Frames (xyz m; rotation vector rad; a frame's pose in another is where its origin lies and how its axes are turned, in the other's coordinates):
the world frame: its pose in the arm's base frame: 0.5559 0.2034 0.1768 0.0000 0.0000 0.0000
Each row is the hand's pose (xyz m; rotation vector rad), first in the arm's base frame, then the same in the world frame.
Working: the arm's base frame: its pose in the world frame: -0.5559 -0.2034 -0.1768 0.0000 0.0000 0.0000

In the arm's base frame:
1: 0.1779 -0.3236 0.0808 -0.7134 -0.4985 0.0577
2: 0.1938 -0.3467 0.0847 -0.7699 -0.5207 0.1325
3: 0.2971 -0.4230 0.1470 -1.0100 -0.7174 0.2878
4: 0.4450 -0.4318 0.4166 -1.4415 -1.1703 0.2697
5: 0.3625 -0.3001 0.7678 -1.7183 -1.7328 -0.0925
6: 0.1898 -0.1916 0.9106 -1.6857 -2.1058 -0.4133
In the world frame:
1: -0.3780 -0.5270 -0.0960 -0.7134 -0.4985 0.0577
2: -0.3621 -0.5501 -0.0921 -0.7699 -0.5207 0.1325
3: -0.2588 -0.6264 -0.0298 -1.0100 -0.7174 0.2878
4: -0.1109 -0.6352 0.2398 -1.4415 -1.1703 0.2697
5: -0.1934 -0.5035 0.5910 -1.7183 -1.7328 -0.0925
6: -0.3661 -0.3950 0.7338 -1.6857 -2.1058 -0.4133

